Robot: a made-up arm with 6 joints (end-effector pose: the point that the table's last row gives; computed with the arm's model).
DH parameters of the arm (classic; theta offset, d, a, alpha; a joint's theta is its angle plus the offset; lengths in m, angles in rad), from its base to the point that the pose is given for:
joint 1: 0 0.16 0 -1.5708
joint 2: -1.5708 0 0.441 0
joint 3: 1.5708 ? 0 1.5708
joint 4: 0 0.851 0 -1.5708
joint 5: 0 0 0 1.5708
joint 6: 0 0.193 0 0
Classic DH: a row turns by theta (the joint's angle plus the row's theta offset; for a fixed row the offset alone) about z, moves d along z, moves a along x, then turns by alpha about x.
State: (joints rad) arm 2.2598 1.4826 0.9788 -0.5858 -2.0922 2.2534
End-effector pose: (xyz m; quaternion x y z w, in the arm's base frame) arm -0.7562 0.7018 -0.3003 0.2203 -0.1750 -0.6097 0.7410
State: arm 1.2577 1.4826 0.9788 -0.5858 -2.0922 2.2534
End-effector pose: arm 0.1841 1.0151 -0.3003 0.1091 -0.2593 -0.8907 0.3570
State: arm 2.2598 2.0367 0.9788 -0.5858 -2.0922 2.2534
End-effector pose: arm -0.5049 0.3968 -0.7694 0.1615 -0.4259 -0.5112 0.7288
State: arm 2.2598 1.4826 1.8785 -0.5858 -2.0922 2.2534
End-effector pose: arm -0.3675 0.2298 -0.5683 0.1182 -0.5671 -0.4294 0.6928
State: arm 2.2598 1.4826 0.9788 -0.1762 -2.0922 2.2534
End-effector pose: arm -0.7199 0.7572 -0.2844 0.0675 -0.1826 -0.7217 0.6643
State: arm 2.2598 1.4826 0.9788 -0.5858 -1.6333 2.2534
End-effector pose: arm -0.8110 0.7464 -0.3524 0.2578 -0.3844 -0.5945 0.6576
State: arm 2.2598 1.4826 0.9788 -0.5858 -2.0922 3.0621
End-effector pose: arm -0.7562 0.7018 -0.3003 0.1336 -0.2476 -0.2690 0.9211
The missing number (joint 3, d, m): 0.045
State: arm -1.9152 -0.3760 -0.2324 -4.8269 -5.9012 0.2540
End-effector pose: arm 0.3608 0.6609 1.4201 -0.2223 0.2402 -0.1527 0.9325
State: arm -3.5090 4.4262 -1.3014 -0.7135 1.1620 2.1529
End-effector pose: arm 0.5307 -0.1283 -0.8943 -0.5171 0.6611 -0.1673 0.5172
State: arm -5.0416 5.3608 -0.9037 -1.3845 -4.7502 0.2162
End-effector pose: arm -0.2483 -1.1738 0.2442 0.6081 0.2133 0.5589 0.5219
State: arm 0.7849 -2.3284 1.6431 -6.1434 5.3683 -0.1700
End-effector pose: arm -0.7601 -0.7259 0.5111 0.3360 -0.6320 0.2764 0.6414
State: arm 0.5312 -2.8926 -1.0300 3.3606 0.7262 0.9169
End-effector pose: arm 0.5784 0.3597 -0.8862 -0.6905 0.2461 -0.5076 0.4528
